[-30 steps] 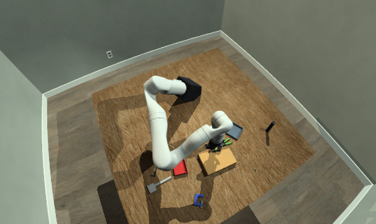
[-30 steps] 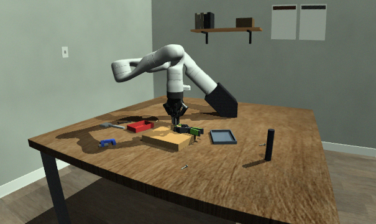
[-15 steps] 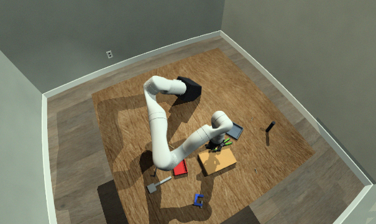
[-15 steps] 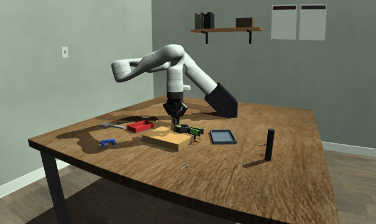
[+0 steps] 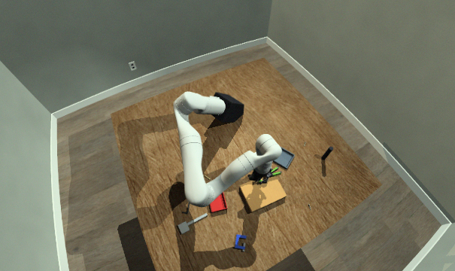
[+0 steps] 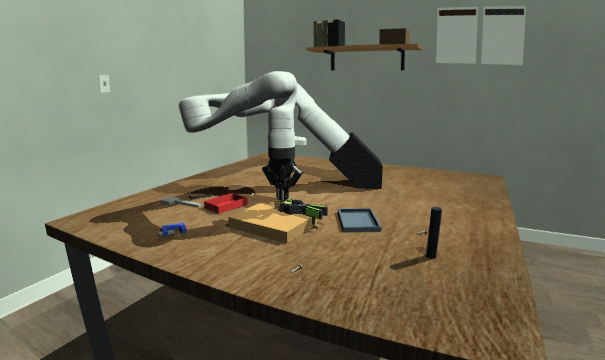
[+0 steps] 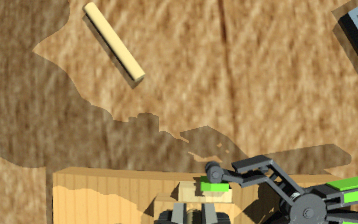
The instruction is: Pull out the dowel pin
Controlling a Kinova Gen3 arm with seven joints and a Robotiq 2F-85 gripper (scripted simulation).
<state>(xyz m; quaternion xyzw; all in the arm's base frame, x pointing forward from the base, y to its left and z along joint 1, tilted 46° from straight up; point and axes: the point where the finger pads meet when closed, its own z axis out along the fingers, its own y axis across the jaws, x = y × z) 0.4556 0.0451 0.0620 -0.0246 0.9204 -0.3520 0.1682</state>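
Now: the dowel pin 20 mm below my hand. The rest, counted from my hand: thin pale stick (120 mm behind, 70 mm below, 50 mm to the right); small wooden block (40 mm below); tan bench board (60 mm ahead, 50 mm below).
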